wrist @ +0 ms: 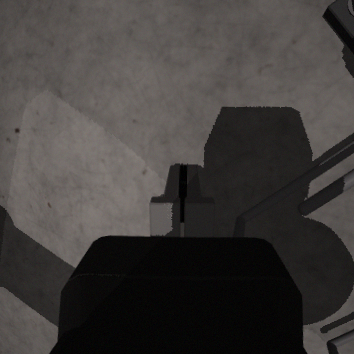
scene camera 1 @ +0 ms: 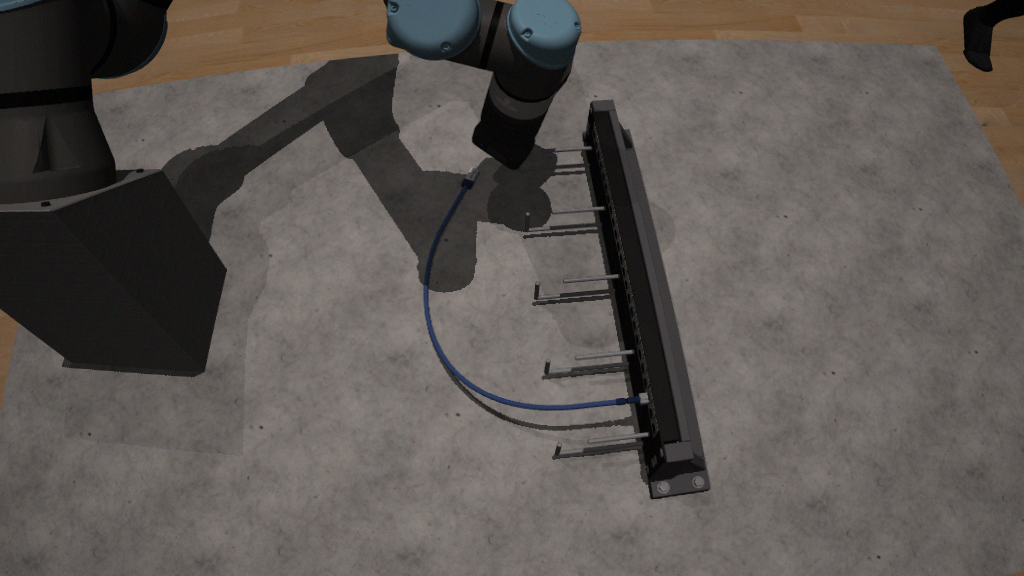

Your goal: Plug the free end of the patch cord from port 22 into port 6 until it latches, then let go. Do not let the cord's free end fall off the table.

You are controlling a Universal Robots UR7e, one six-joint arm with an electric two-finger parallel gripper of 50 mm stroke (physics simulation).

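Frame: origin at the arm's base, x down, y ahead, z right, level; centimetres.
Where they show: gripper, fingertip midpoint: [wrist: 182,182] [scene camera 1: 503,154]; arm's base at its link origin: [scene camera 1: 44,188].
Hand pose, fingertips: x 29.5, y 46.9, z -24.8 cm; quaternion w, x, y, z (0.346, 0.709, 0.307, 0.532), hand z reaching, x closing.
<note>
Each offset is from my fingertips to the top centre of the thing. "*": to the spot under its first point. Level surfaces: height alone.
The blue patch cord {* dy -10.1, dx +0.0, dz +23.1 cm} [scene camera 1: 427,300] curves over the table in scene camera 1. One end {* dy +14.2, dx -7.7, dz +39.4 cm} [scene camera 1: 642,398] sits in the near part of the black patch panel {dy +14.7, dx -9.2, dz +22.5 cm} [scene camera 1: 639,286]. The free-end plug {dy -4.7, dx -0.5, dz +3.9 cm} [scene camera 1: 469,179], with a clear tip and dark blue boot, is at the cord's far end, just left of and below the gripper body. My gripper [wrist: 182,182] is shut with its fingertips together and nothing visible between them. Its fingertips are hidden by its body in scene camera 1. The plug does not show in the wrist view. Port 6 cannot be told apart.
Several thin metal cable guides [scene camera 1: 590,278] [wrist: 327,195] stick out from the panel's left side, with upturned ends. A corner of a dark bracket {* dy +11.9, dx -0.5, dz -2.7 cm} [wrist: 342,22] shows at the wrist view's upper right. The robot's base block [scene camera 1: 143,279] stands at left on the grey table top {dx +0.7 cm} [scene camera 1: 859,286].
</note>
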